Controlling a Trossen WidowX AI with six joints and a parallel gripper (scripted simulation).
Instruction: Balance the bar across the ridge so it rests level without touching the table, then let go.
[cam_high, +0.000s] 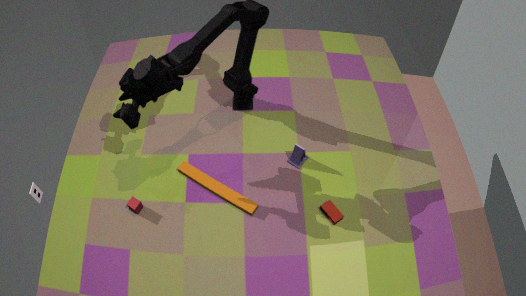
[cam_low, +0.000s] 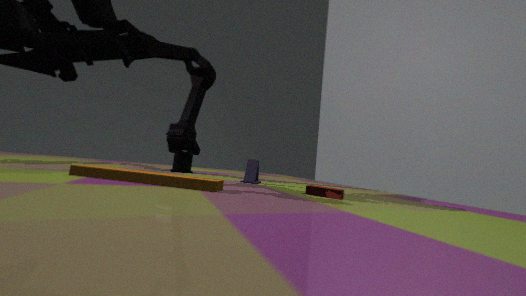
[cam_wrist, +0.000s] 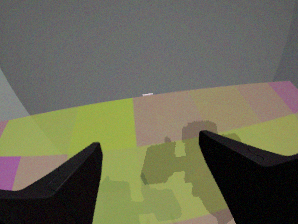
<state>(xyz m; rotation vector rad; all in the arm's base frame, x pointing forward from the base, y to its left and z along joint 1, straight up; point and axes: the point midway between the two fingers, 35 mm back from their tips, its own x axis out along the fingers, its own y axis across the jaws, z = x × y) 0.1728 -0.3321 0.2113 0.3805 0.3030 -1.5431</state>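
The bar lies 140 mm ahead of my gripper tip, 290 mm to the left of it and 190 mm below it. Round my gripper tip: small red cube: 220 mm ahead, 50 mm to the left, 180 mm below; then flat red block: 230 mm ahead, 600 mm to the left, 190 mm below.
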